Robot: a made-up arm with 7 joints. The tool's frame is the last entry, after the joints.
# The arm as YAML. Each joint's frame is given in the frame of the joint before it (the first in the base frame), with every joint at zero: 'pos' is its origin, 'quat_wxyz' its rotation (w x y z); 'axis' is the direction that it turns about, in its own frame. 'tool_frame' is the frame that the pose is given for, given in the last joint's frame.
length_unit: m
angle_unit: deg
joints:
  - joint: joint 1
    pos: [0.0, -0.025, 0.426]
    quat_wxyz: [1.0, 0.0, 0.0, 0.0]
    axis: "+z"
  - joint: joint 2
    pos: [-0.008, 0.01, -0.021]
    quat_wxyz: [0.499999, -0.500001, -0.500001, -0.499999]
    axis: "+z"
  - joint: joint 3
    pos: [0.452, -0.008, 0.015]
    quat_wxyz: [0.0, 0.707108, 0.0, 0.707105]
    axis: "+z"
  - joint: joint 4
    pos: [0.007, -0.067, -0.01]
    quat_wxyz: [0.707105, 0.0, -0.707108, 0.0]
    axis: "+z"
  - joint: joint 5
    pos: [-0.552, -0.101, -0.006]
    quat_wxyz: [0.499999, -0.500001, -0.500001, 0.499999]
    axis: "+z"
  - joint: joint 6
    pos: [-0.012, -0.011, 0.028]
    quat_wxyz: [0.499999, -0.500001, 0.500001, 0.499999]
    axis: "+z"
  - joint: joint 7
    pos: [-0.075, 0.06, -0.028]
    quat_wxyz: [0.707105, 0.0, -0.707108, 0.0]
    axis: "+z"
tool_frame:
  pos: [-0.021, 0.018, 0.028]
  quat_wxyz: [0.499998, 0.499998, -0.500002, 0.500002]
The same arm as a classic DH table. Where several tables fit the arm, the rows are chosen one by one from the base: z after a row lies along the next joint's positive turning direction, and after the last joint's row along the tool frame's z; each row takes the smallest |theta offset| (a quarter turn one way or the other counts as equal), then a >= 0, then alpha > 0; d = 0 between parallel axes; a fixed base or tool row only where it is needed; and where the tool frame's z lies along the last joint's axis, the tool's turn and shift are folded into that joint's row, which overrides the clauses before.
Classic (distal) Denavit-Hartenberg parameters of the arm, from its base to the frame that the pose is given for. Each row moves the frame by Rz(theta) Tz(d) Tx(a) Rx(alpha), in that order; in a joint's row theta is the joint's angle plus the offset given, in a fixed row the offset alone. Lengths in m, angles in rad.
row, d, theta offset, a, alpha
base (fixed), 0.0000, -1.5708, 0.0250, 0.0000
joint 1, 0.4050, -1.5708, 0.0080, 1.5708
joint 2, 0.0250, 0.0000, 0.0080, -1.5708
joint 3, 0.4420, 0.0000, -0.0670, -1.5708
joint 4, -0.0130, 0.0000, -0.1010, -1.5708
joint 5, 0.5800, 0.0000, -0.0120, -1.5708
joint 6, -0.0390, 0.0000, -0.0600, 1.5708
joint 7, 0.1030, -1.5708, 0.0210, -1.5708
tool (fixed), -0.0180, -1.5708, 0.0000, 0.0000

